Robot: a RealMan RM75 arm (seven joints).
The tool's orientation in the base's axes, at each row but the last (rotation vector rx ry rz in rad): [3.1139 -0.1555 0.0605]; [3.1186 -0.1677 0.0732]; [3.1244 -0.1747 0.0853]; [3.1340 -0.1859 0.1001]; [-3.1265 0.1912 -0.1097]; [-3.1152 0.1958 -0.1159]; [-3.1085 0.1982 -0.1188]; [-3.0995 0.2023 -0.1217]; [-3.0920 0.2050 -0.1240]
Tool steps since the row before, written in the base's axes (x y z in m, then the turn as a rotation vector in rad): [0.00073 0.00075 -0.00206 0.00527 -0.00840 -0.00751]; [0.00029 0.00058 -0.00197 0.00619 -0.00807 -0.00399]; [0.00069 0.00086 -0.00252 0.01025 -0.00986 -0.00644]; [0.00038 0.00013 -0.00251 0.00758 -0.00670 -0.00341]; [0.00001 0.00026 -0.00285 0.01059 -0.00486 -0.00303]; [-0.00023 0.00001 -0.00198 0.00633 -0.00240 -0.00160]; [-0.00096 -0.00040 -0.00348 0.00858 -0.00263 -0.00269]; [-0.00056 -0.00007 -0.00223 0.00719 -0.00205 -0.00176]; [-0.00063 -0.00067 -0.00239 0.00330 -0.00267 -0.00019]
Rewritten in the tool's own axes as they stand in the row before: [0.00057 -0.00086 0.00207 0.00577 0.00767 0.00791]; [0.00013 -0.00064 0.00197 0.00682 0.00730 0.00443]; [0.00045 -0.00095 0.00254 0.01091 0.00860 0.00712]; [0.00020 -0.00017 0.00253 0.00809 0.00577 0.00391]; [-0.00022 -0.00023 0.00284 0.01087 0.00357 0.00375]; [-0.00037 0.00006 0.00196 0.00645 0.00163 0.00204]; [-0.00116 0.00062 0.00339 0.00862 0.00161 0.00330]; [-0.00071 0.00023 0.00218 0.00724 0.00118 0.00227]; [-0.00072 0.00085 0.00231 0.00360 0.00222 0.00037]
